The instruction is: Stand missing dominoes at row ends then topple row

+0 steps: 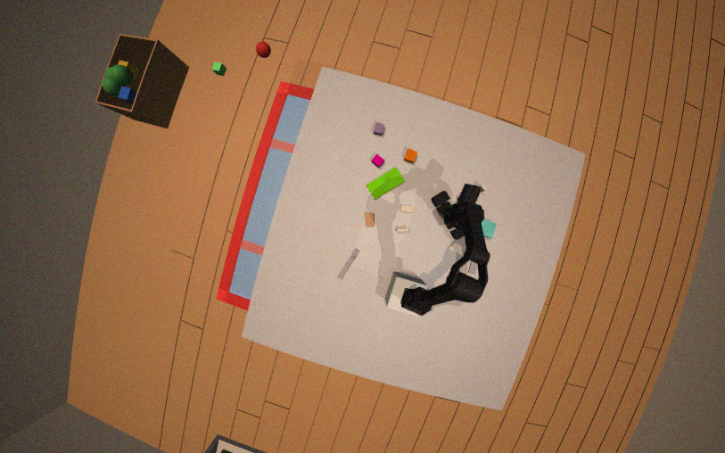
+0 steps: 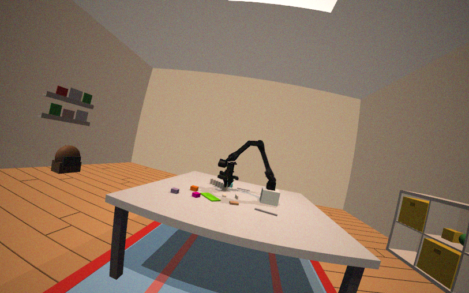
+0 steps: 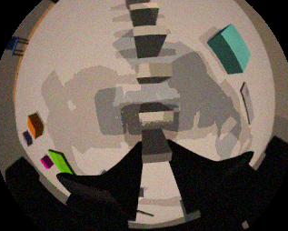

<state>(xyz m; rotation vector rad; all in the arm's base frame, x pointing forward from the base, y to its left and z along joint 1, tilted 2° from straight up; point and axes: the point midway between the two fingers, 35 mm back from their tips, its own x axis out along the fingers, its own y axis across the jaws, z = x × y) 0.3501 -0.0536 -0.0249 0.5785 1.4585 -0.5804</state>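
My gripper tip is 210 mm short of the orange cube, 200 mm to the right of it and 20 mm above it. The rest, counted from my gripper tip: tan block: 100 mm behind, 290 mm to the left, 20 mm below; then flat green slab: 70 mm ahead, 270 mm to the left, 30 mm below; then teal cube: 200 mm to the right, 10 mm below.
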